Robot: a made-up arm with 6 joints.
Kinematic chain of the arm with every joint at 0, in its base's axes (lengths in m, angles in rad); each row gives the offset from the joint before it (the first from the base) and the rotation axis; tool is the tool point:
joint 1: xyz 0 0 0.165 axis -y
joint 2: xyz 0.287 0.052 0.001 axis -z
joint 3: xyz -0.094 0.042 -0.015 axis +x
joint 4: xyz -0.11 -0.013 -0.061 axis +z
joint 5: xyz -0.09 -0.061 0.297 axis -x
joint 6: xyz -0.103 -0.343 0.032 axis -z
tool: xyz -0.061 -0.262 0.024
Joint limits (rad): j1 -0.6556..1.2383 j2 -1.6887..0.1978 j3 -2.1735..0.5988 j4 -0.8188..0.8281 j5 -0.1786..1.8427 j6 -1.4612..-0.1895
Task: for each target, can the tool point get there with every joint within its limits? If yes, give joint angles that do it. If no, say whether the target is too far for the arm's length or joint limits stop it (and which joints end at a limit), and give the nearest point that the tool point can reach.
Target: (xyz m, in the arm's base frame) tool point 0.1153 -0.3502 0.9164
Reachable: yes | joints 0.2763 -1.4449 -0.3452 -0.5703 0.7565 -1.1566
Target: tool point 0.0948 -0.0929 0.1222
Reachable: no: joint limits stop it (at a limit: joint 1, joint 2, joint 3, joint 5, joint 6) | nearest point 0.0704 -0.3657 0.0072 | short by 0.297 m
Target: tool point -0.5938 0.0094 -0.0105
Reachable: yes | joints 0.9899 -1.2550 -1.5729 -0.1265 0.7897 -0.9220
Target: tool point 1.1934 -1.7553 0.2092
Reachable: no: too far | nearest point 0.7168 -0.7862 0.1915 | short by 1.080 m
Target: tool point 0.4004 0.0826 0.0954
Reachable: no: joint limits stop it (at a limit: joint 1, joint 4, joint 5, joint 6) | nearest point 0.5925 0.1367 0.1342 | short by 0.203 m
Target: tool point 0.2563 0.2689 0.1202
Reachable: no: joint limits stop it (at a limit: joint 1, joint 4, joint 5, joint 6) | nearest point 0.2973 0.4152 0.2361 | short by 0.191 m
